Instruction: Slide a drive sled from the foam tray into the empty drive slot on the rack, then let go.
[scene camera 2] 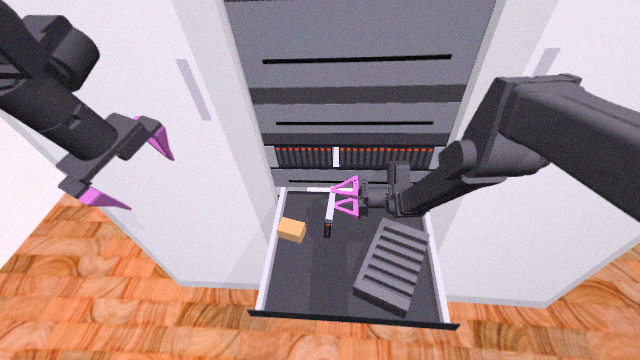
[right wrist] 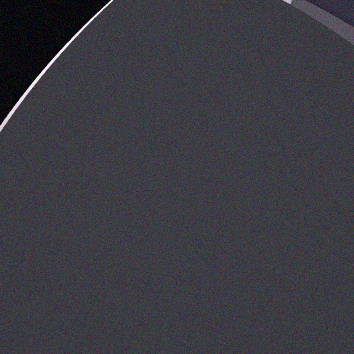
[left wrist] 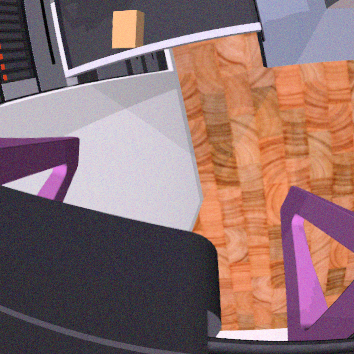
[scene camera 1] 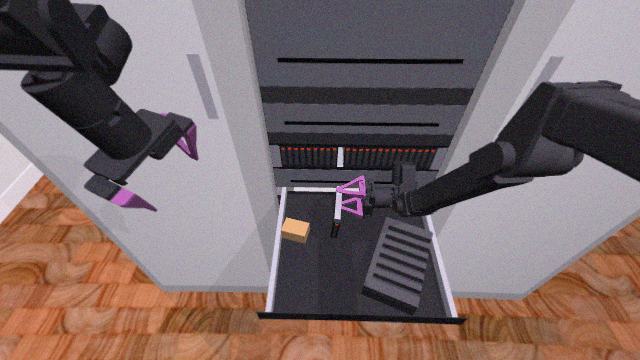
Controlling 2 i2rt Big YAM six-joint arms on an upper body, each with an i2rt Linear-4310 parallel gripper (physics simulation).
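Places are measured from the left arm's base along level axes (x left, y back, z up), in millimetres.
Pixels of known places: left gripper, fingertip midpoint: (scene camera 2: 151, 183) (left wrist: 185, 174) (scene camera 1: 175, 183); right gripper, fingertip midpoint: (scene camera 2: 331, 197) (scene camera 1: 336, 197).
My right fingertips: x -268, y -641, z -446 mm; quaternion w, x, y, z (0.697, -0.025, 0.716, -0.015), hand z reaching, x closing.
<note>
For each thing: its top centre in the pictures, then the offset to it from my right fingertips. "*": a spot on its surface instead.
- drive sled at its top centre: (scene camera 2: 329, 202) (scene camera 1: 337, 202) dx +1, dy +46, dz +39 mm
- grey foam tray at its top centre: (scene camera 2: 393, 258) (scene camera 1: 400, 257) dx -163, dy +154, dz -44 mm
- rack at a spot on its surface: (scene camera 2: 357, 75) (scene camera 1: 371, 76) * dx -63, dy -86, dz +322 mm
- open drawer at a spot on its surface: (scene camera 2: 352, 320) (scene camera 1: 363, 318) * dx -62, dy +293, dz -88 mm
- orange block at its top centre: (left wrist: 123, 28) (scene camera 1: 295, 226) (scene camera 2: 290, 226) dx +116, dy +60, dz -59 mm
The drive sled (scene camera 1: 338, 207) (scene camera 2: 329, 210) is upright and narrow, with a pale top edge and a dark end with a red mark facing the drawer front. My right gripper (scene camera 1: 341, 198) (scene camera 2: 334, 198) is shut on it from the right side, at the drawer's back. The sled's height above the drawer is unclear. The empty drive slot (scene camera 1: 340, 157) (scene camera 2: 336, 157) is a pale gap in the row of drives, behind the sled. The grey foam tray (scene camera 1: 392, 294) (scene camera 2: 382, 294) has several grooves. My left gripper (scene camera 1: 176, 184) (scene camera 2: 152, 184) (left wrist: 185, 174) is open and empty, far left. A dark grey surface fills most of the right wrist view.
The rack (scene camera 1: 370, 75) (scene camera 2: 357, 75) stands between white cabinet panels (scene camera 1: 225, 240) (scene camera 2: 230, 235). An open drawer (scene camera 1: 362, 318) (scene camera 2: 352, 320) holds the foam tray at right and an orange block (scene camera 1: 295, 230) (scene camera 2: 291, 229) (left wrist: 126, 30) at left.
</note>
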